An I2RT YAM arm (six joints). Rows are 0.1 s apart.
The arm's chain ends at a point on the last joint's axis. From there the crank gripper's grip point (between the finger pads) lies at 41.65 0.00 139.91 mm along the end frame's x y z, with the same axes.
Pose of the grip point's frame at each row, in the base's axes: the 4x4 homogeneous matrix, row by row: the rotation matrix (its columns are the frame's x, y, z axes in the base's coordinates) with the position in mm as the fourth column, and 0 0 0 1 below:
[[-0.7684, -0.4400, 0.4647, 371.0], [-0.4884, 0.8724, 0.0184, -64.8], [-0.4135, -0.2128, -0.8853, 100.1], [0, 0, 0, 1]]
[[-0.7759, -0.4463, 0.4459, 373.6], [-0.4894, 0.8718, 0.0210, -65.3], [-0.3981, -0.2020, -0.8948, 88.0], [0, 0, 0, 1]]
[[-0.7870, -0.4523, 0.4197, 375.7], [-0.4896, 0.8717, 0.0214, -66.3], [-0.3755, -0.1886, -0.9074, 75.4], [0, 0, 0, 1]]
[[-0.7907, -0.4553, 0.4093, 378.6], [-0.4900, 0.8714, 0.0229, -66.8], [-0.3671, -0.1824, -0.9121, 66.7], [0, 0, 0, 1]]
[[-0.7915, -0.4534, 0.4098, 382.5], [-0.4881, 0.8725, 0.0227, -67.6], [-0.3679, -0.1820, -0.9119, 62.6], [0, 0, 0, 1]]
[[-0.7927, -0.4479, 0.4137, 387.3], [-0.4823, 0.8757, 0.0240, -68.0], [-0.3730, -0.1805, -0.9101, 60.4], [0, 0, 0, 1]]
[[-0.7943, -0.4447, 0.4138, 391.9], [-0.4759, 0.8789, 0.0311, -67.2], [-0.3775, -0.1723, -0.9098, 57.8], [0, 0, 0, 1]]
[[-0.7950, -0.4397, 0.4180, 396.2], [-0.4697, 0.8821, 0.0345, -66.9], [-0.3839, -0.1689, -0.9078, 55.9], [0, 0, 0, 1]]
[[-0.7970, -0.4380, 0.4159, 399.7], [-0.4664, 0.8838, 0.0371, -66.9], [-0.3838, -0.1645, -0.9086, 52.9], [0, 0, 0, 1]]
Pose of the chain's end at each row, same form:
[[-0.7684, -0.4400, 0.4647, 338.0], [-0.4884, 0.8724, 0.0184, -47.0], [-0.4135, -0.2128, -0.8853, 241.2], [0, 0, 0, 1]]
[[-0.7759, -0.4463, 0.4459, 343.5], [-0.4894, 0.8718, 0.0210, -47.9], [-0.3981, -0.2020, -0.8948, 229.8], [0, 0, 0, 1]]
[[-0.7870, -0.4523, 0.4197, 349.8], [-0.4896, 0.8717, 0.0214, -48.9], [-0.3755, -0.1886, -0.9074, 218.0], [0, 0, 0, 1]]
[[-0.7907, -0.4553, 0.4093, 354.3], [-0.4900, 0.8714, 0.0229, -49.6], [-0.3671, -0.1824, -0.9121, 209.6], [0, 0, 0, 1]]
[[-0.7915, -0.4534, 0.4098, 358.1], [-0.4881, 0.8725, 0.0227, -50.4], [-0.3679, -0.1820, -0.9119, 205.5], [0, 0, 0, 1]]
[[-0.7927, -0.4479, 0.4137, 362.4], [-0.4823, 0.8757, 0.0240, -51.3], [-0.3730, -0.1805, -0.9101, 203.3], [0, 0, 0, 1]]
[[-0.7943, -0.4447, 0.4138, 367.1], [-0.4759, 0.8789, 0.0311, -51.7], [-0.3775, -0.1723, -0.9098, 200.8], [0, 0, 0, 1]]
[[-0.7950, -0.4397, 0.4180, 370.8], [-0.4697, 0.8821, 0.0345, -52.2], [-0.3839, -0.1689, -0.9078, 198.9], [0, 0, 0, 1]]
[[-0.7970, -0.4380, 0.4159, 374.7], [-0.4664, 0.8838, 0.0371, -52.7], [-0.3838, -0.1645, -0.9086, 196.0], [0, 0, 0, 1]]

